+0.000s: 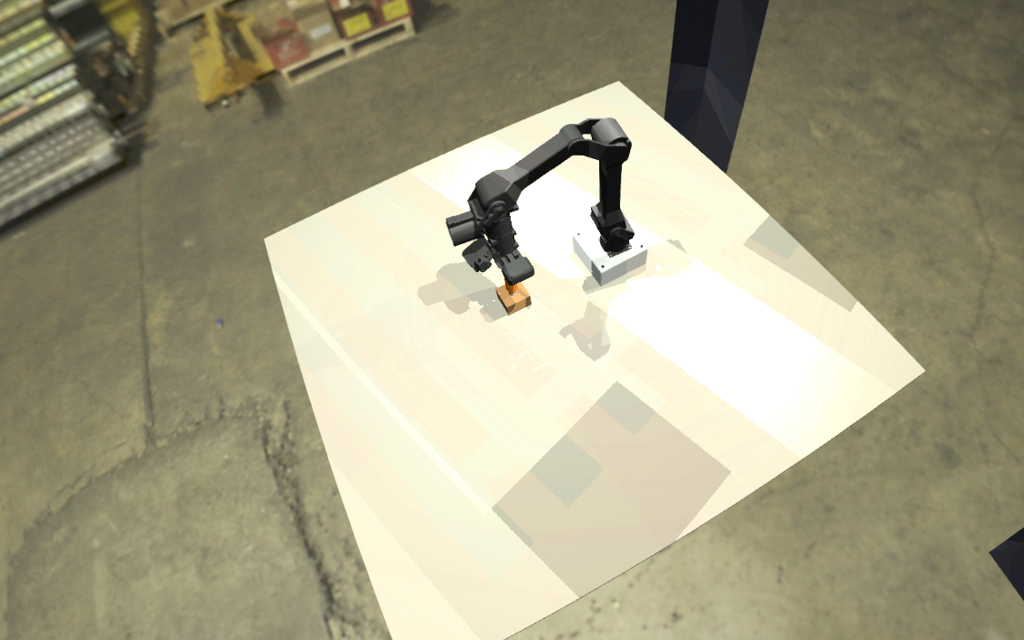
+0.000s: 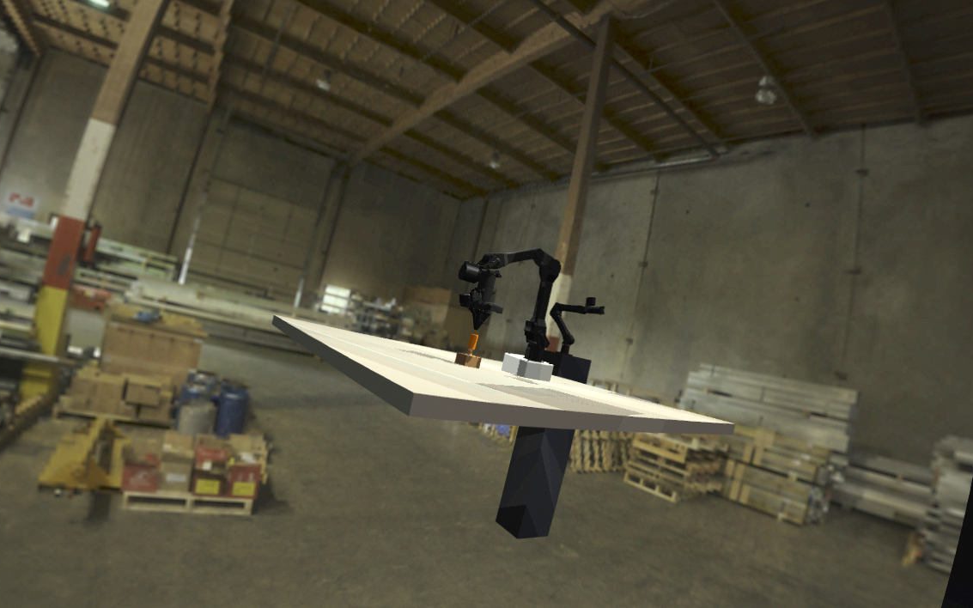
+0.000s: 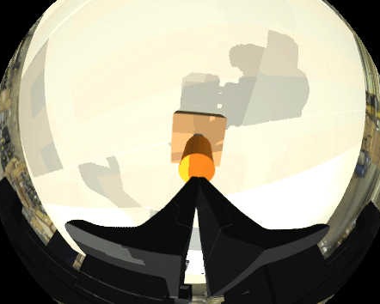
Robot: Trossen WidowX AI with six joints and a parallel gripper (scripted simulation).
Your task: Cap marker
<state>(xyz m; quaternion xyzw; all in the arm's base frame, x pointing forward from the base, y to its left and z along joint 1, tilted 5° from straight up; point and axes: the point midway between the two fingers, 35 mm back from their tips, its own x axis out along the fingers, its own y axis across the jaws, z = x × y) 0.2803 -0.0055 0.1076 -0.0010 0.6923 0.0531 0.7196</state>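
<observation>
The orange cap is 40 mm below my gripper tip. Round my gripper tip: holder block 110 mm below.
</observation>
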